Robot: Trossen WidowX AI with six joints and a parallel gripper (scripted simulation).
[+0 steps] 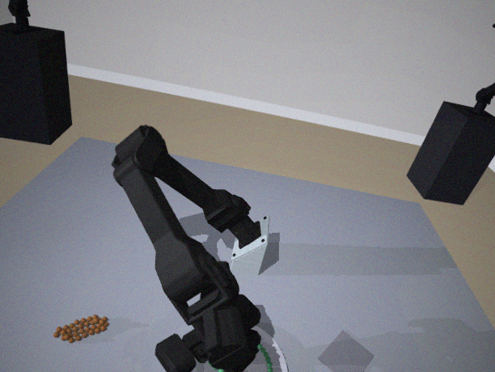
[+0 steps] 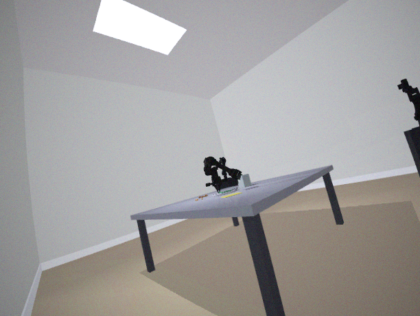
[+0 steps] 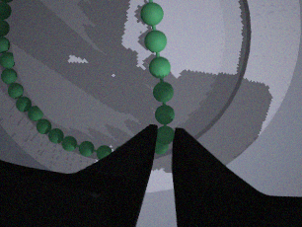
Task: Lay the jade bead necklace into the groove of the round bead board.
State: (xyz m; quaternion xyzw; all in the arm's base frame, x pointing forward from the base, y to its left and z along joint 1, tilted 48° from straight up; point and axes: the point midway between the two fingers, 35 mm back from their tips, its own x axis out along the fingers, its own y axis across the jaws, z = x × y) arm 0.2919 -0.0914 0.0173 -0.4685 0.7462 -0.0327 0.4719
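Right now the round bead board is 60 mm to the left of my gripper tip, 10 mm below it and 10 mm ahead of it. Also, from my gripper tip: yellow strip: 280 mm to the left, 200 mm ahead, 10 mm below; then flat grey square: 290 mm to the left, 40 mm behind, 10 mm below.
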